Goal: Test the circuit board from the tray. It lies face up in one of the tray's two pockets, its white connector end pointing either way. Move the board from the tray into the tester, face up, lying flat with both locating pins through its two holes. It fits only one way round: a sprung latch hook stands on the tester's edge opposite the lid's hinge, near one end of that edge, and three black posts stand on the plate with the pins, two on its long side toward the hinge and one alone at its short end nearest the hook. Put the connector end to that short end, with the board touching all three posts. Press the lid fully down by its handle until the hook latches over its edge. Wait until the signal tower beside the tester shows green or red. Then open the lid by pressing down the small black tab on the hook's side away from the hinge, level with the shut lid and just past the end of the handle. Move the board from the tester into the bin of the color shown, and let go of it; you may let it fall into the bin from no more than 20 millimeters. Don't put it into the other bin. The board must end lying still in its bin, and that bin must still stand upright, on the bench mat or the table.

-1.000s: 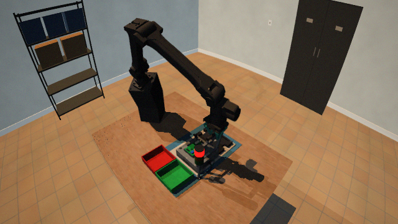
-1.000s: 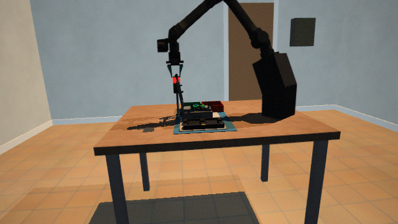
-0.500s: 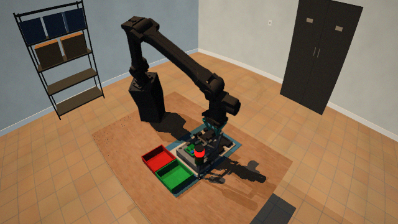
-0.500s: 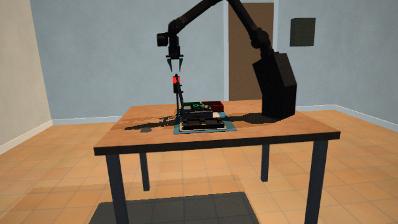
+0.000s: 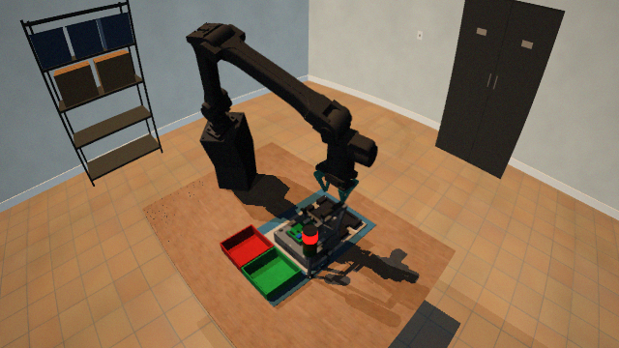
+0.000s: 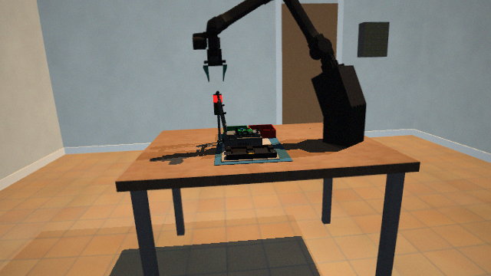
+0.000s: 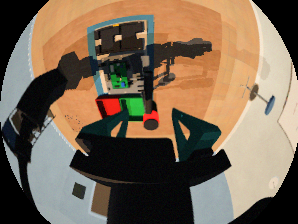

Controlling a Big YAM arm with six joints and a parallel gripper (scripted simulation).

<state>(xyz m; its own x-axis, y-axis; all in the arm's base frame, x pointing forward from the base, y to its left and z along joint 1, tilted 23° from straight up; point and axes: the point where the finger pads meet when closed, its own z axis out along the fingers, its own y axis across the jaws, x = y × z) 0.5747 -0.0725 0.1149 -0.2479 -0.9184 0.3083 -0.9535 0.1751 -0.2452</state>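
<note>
Now: the green circuit board 130 mm behind my hand, 40 mm to the left of it and 260 mm below it. The rest, counted from my hand: green bin (140 mm behind, 170 mm to the right, 320 mm below); then tester lid (20 mm behind, 10 mm to the left, 150 mm below); then red bin (280 mm behind, 130 mm to the right, 320 mm below).
</note>
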